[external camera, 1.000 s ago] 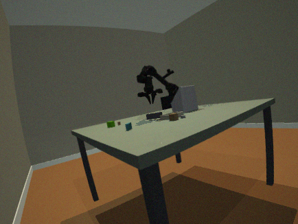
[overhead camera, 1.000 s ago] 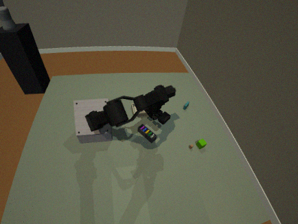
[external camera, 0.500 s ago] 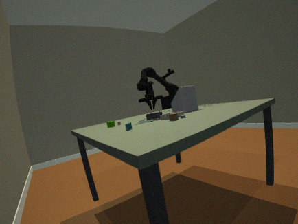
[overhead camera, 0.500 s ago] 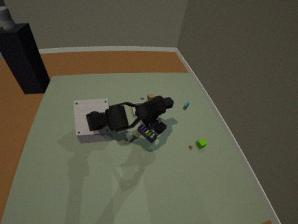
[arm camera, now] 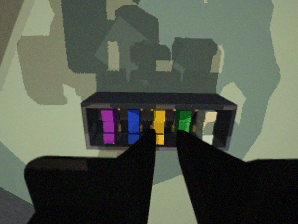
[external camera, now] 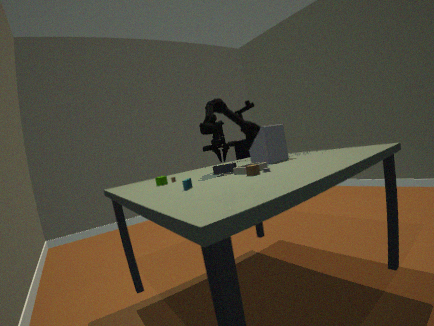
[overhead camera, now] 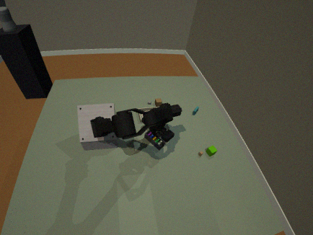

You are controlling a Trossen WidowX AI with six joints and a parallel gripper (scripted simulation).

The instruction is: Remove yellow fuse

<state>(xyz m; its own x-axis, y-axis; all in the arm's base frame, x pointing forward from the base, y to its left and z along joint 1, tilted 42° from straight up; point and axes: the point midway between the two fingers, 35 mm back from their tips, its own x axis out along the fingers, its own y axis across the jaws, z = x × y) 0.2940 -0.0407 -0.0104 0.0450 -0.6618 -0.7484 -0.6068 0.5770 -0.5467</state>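
Right now the yellow fuse is 3 cm below my gripper tip. The rest, counted from my gripper tip: purple fuse (3 cm behind, 3 cm to the left, 3 cm below); blue fuse (2 cm behind, 2 cm to the left, 3 cm below); green fuse (1 cm ahead, 1 cm to the right, 3 cm below).
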